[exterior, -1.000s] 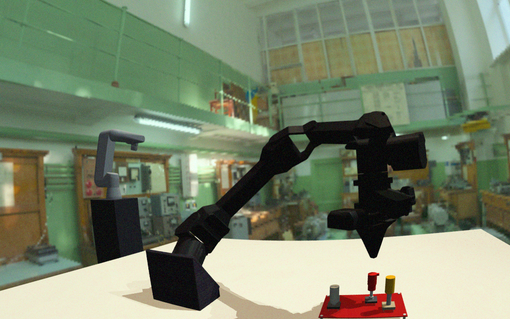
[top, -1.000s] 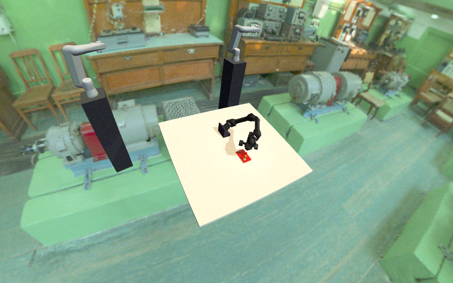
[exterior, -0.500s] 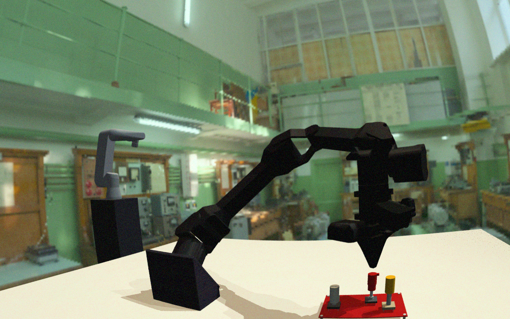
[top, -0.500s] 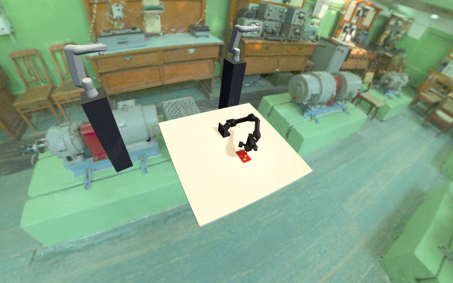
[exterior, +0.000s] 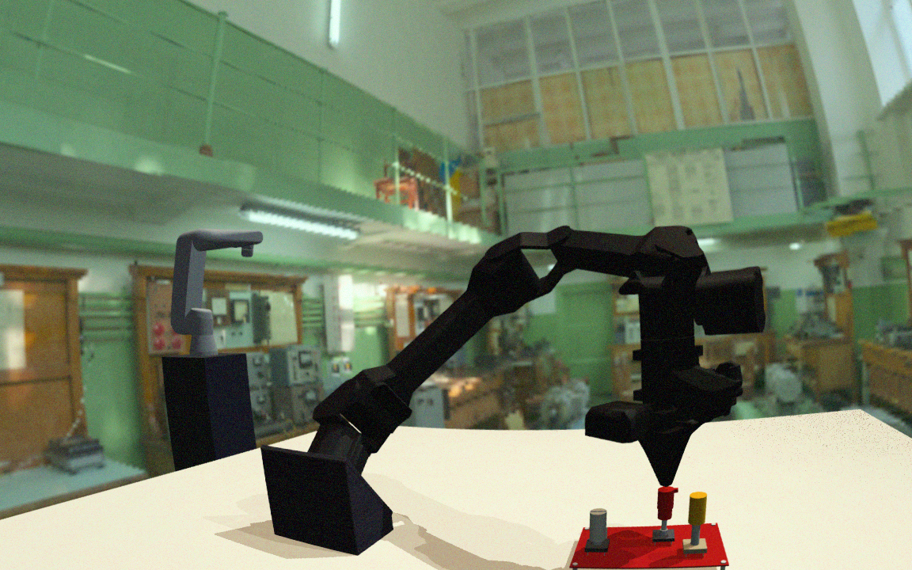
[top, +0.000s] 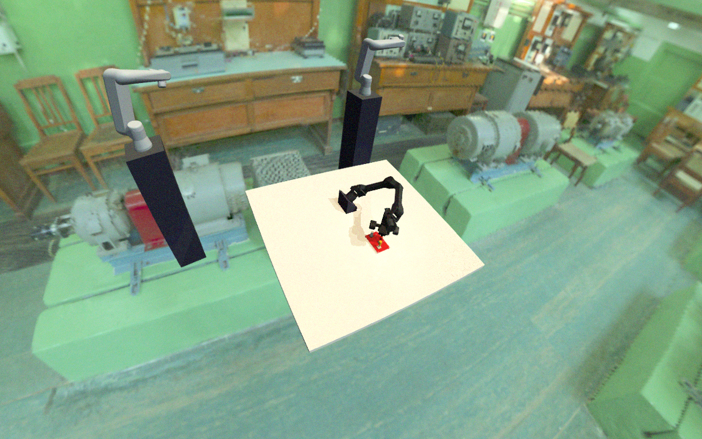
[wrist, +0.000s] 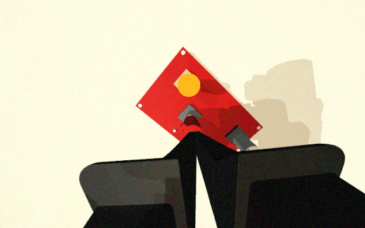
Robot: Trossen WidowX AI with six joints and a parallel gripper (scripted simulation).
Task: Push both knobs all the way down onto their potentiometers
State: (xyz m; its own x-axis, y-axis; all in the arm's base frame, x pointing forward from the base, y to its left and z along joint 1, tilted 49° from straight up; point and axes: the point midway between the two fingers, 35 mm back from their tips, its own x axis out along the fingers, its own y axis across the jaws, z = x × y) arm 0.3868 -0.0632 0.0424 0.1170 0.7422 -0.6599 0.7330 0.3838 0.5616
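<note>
Right now the red knob is 2 cm below my gripper tip. Also, from my gripper tip: grey knob 7 cm behind, 3 cm below, 2 cm to the right.
</note>
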